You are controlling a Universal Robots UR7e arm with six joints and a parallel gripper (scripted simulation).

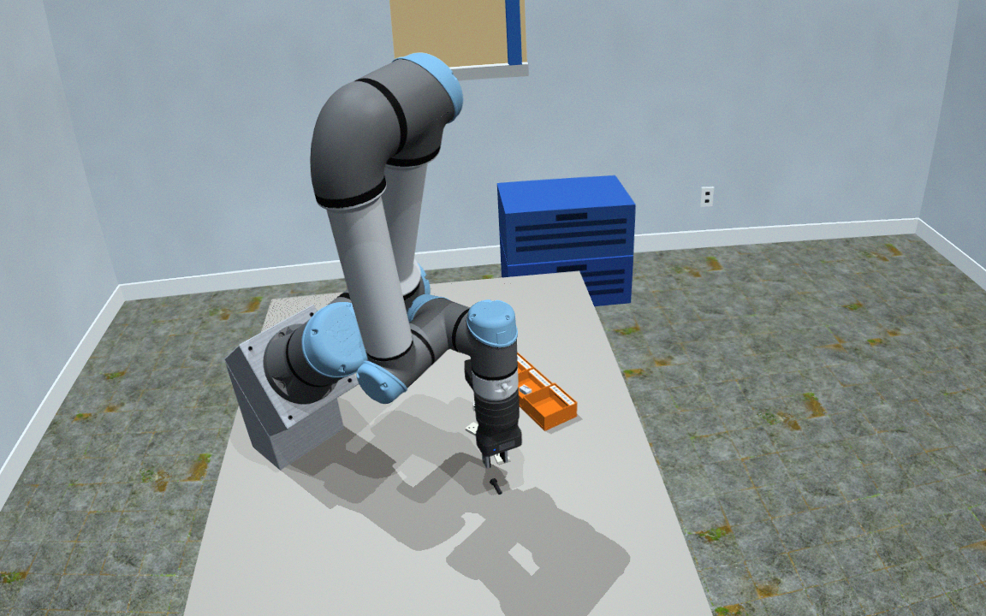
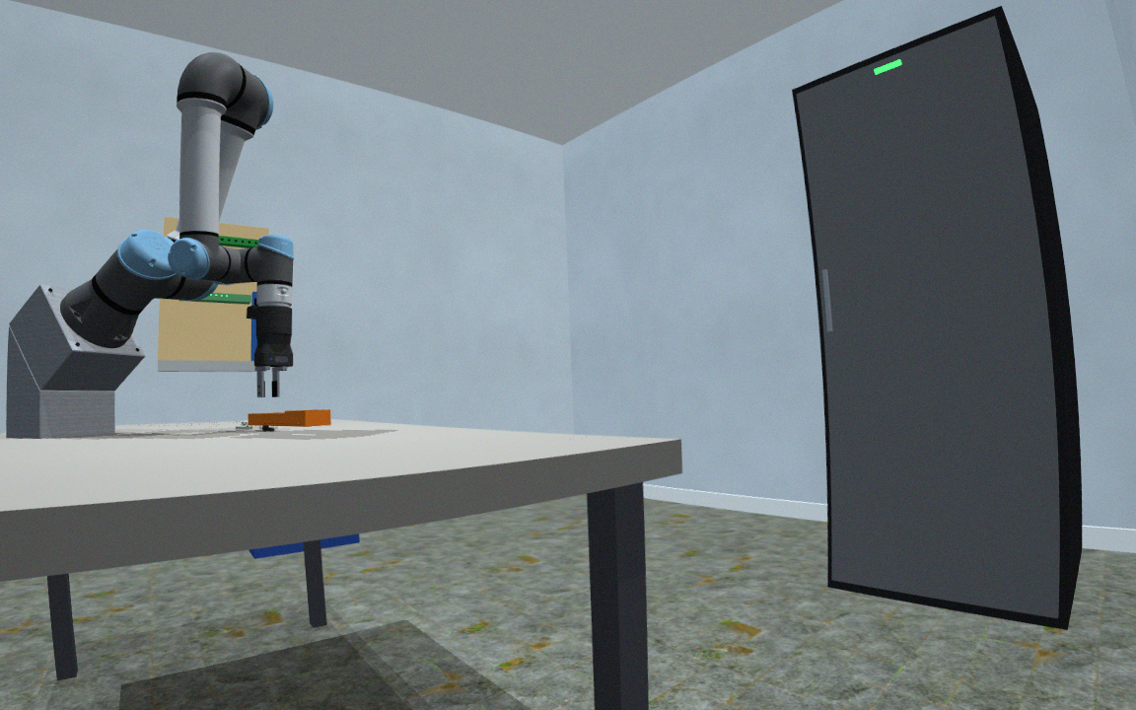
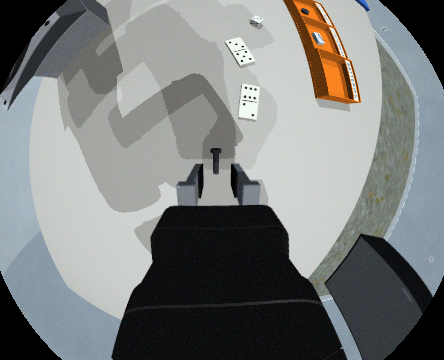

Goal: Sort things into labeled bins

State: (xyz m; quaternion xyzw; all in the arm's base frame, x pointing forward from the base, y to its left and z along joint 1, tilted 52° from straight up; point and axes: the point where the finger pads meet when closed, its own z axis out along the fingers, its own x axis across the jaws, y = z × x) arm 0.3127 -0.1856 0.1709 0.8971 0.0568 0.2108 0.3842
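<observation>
Right now the black bolt is 9 cm below my hand and 1 cm to the left of it. The rest, counted from my hand: white die (24 cm to the left, 8 cm below, 8 cm ahead); black nut (31 cm to the left, 19 cm ahead, 8 cm below); grey piece (23 cm to the left, 19 cm ahead, 8 cm below).
</observation>
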